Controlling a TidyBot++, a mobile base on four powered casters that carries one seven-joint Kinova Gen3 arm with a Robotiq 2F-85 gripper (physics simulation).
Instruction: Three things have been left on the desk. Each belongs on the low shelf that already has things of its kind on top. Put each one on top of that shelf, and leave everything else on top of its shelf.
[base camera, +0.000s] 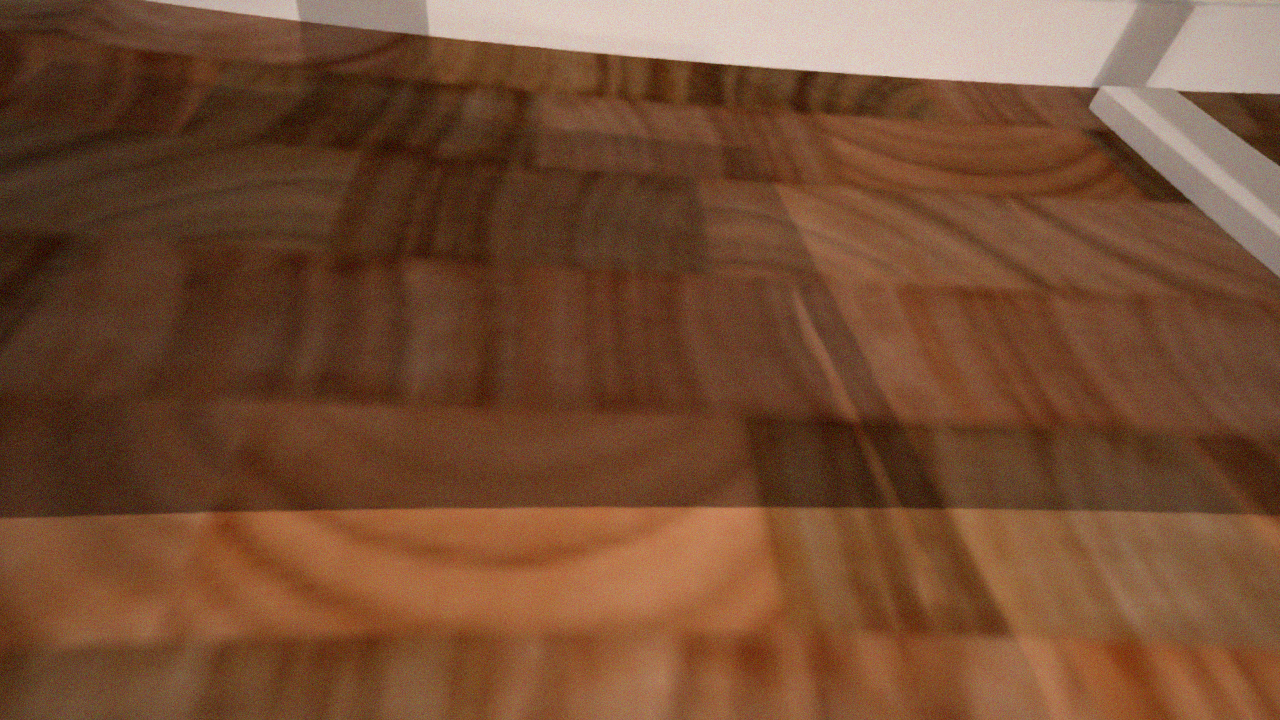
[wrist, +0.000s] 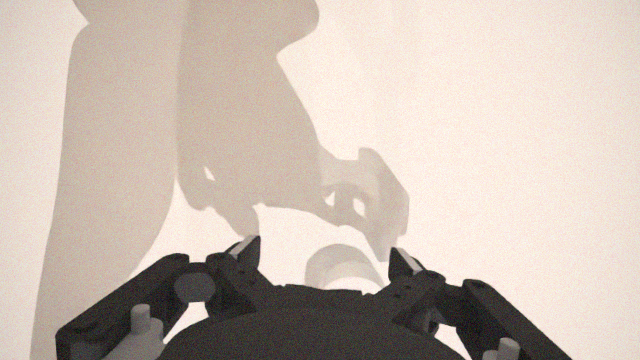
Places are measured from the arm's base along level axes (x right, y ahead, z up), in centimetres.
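Pixels of known places: gripper, fingertip midpoint: (wrist: 324, 255).
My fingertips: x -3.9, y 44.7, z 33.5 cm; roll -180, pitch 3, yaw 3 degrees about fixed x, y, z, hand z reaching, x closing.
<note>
Behind a point stands the place of what it marks.
A pale round thing (wrist: 345, 272) {x -2.4, y 44.0, z 34.1 cm}, nearly the same white as the surface under it, shows in part at the lower middle of the wrist view. A grey crescent marks its far side, and the gripper's dark body hides its near side. What kind of thing it is I cannot tell. My gripper (wrist: 324, 255) {x -3.9, y 44.7, z 33.5 cm} is open and empty, its two fingertips to the left and right of the round thing in the view. The white desk top (wrist: 510, 150) {x 7.5, y 53.2, z 32.4 cm} fills the background. The other two things and the low shelves do not show in either view.
Shadows of the arm and gripper fall across the left and middle of the desk top. In the base camera view, a white upright panel (base camera: 716, 35) {x 11.0, y 95.3, z -36.7 cm} runs along the top above the wooden floor (base camera: 537, 573) {x -1.5, y 30.3, z -39.6 cm}, and a white bar (base camera: 1199, 161) lies at the upper right.
</note>
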